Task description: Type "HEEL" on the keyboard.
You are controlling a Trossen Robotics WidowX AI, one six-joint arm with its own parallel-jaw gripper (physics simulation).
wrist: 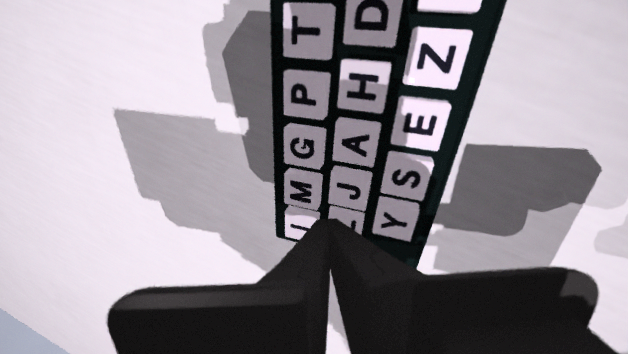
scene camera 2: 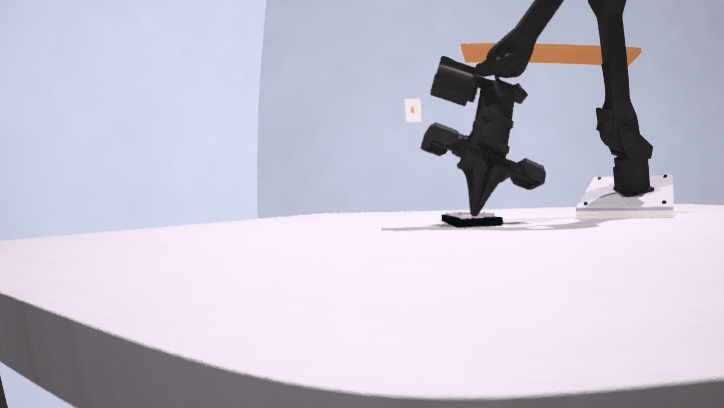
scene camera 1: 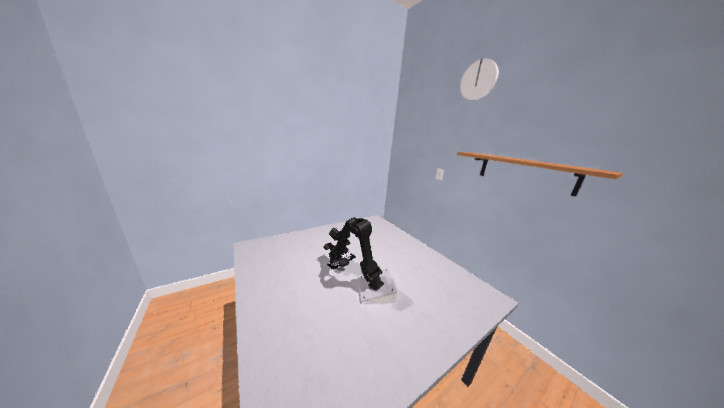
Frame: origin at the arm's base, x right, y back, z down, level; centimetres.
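Seen in the pictures: gripper, fingertip midpoint: [wrist: 326,228] [scene camera 2: 473,215] [scene camera 1: 331,263]; arm's base at its link origin: [scene camera 2: 633,189] [scene camera 1: 376,284].
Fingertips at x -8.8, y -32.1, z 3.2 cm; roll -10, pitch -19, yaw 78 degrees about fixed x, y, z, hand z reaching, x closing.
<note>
Offsets run from my fingertips to a thing's top centre. Level surfaces: height alone.
The dark green keyboard @[dx +8.3, dy -0.3, dz -0.2 cm] [scene camera 2: 455,221] [wrist: 456,131] with light letter keys lies flat on the table. My gripper [scene camera 2: 475,213] [wrist: 326,228] is shut with nothing between its fingers and points down. Its fingertips are at the key tops, over the L key @[dx +0.4, dy +0.7, dz +0.1 cm] [wrist: 354,215], which they partly hide in the wrist view. Whether the key is pressed down I cannot tell. The H key @[dx +6.0, dy +0.0, dz -0.2 cm] [wrist: 364,86] is in the same row, farther up the wrist view, past J and A. The E key @[dx +5.3, dy +2.0, dz -0.2 cm] [wrist: 421,125] is in the right row, between Z and S.
The I key @[dx -0.3, dy -1.1, dz -0.2 cm] [wrist: 296,226] lies left of the fingertips and the Y key @[dx +1.5, dy +2.4, dz -0.2 cm] [wrist: 395,220] right of them. The arm's white base plate [scene camera 1: 368,298] [scene camera 2: 600,200] stands on the table @[dz +1.4 cm] [scene camera 1: 298,349] [scene camera 2: 303,304]. An orange shelf [scene camera 1: 537,164] and a round clock [scene camera 1: 486,83] hang on the wall.
</note>
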